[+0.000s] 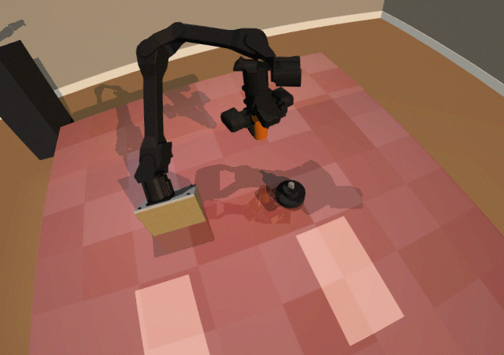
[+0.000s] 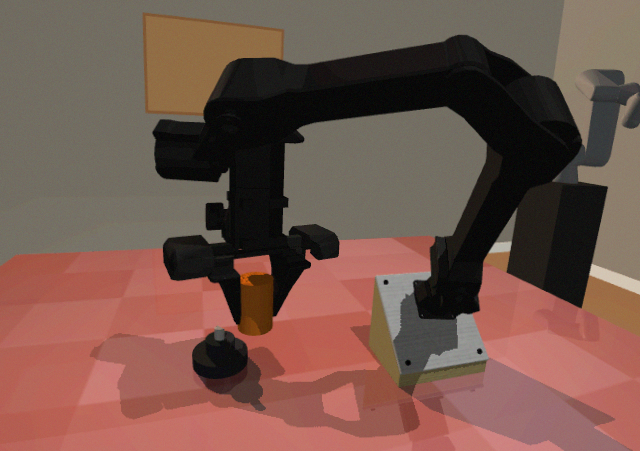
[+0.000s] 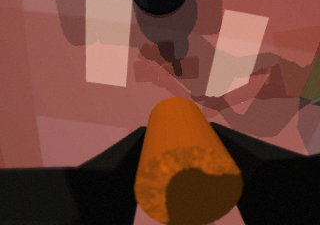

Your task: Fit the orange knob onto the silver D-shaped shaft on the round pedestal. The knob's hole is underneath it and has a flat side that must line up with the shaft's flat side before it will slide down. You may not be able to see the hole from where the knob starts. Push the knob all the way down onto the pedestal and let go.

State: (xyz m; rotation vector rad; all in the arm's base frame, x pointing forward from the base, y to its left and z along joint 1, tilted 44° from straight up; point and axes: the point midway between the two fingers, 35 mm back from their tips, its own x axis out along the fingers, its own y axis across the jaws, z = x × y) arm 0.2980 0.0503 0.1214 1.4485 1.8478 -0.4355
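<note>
The pedestal lies 130 mm to the right of my gripper tip, 110 mm below it and 50 mm ahead of it. From my gripper tip the other things lie so: orange knob (30 mm above).
</note>
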